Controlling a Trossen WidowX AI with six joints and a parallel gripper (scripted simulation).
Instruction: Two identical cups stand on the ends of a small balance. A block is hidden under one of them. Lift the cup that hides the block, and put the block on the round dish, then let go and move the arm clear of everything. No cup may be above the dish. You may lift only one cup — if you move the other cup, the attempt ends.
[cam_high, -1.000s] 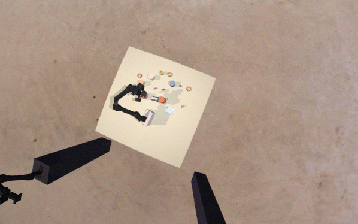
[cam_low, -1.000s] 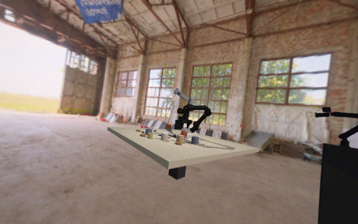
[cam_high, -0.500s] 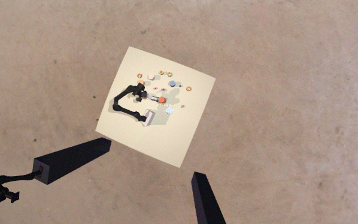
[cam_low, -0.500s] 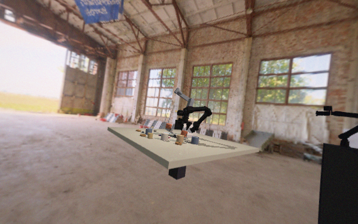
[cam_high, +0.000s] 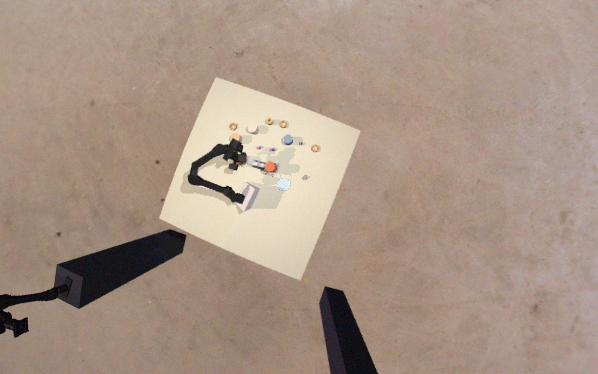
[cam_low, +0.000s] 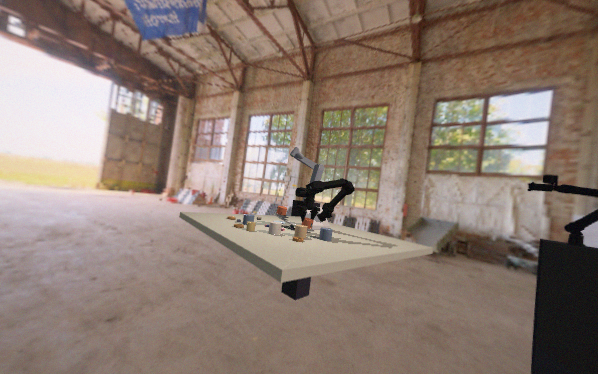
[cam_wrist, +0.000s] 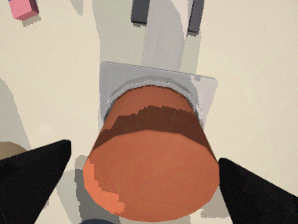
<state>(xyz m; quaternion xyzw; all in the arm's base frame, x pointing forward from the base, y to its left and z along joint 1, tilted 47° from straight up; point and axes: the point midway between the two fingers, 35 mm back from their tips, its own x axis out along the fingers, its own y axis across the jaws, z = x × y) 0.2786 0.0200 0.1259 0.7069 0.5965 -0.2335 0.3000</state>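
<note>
Right now my gripper tip is 30 mm above the grey block. From my gripper tip the other things lie so: white cup (260 mm ahead, 40 mm below); then tan mug (160 mm ahead, 80 mm to the left, 40 mm below); then small balance (130 mm to the right, 40 mm below).
</note>
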